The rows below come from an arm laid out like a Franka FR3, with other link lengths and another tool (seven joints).
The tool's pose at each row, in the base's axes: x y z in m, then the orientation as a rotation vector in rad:
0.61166 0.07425 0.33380 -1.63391 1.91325 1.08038
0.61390 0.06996 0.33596 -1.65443 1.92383 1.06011
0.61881 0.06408 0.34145 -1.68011 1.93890 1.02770
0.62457 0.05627 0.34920 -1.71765 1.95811 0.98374
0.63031 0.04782 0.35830 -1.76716 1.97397 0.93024
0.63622 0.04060 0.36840 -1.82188 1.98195 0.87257
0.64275 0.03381 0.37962 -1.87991 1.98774 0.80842
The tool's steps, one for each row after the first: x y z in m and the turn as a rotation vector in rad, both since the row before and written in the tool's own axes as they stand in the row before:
0.00067 -0.00158 -0.00501 0.00386 0.02268 -0.00452
-0.00114 -0.00321 -0.00879 0.00914 0.03091 -0.00610
-0.00128 -0.00352 -0.01184 0.01056 0.04330 -0.00939
-0.00117 -0.00329 -0.01323 0.01091 0.05147 -0.01666
-0.00202 -0.00335 -0.01318 0.01115 0.05207 -0.02327
-0.00236 -0.00389 -0.01393 0.01263 0.05549 -0.02592

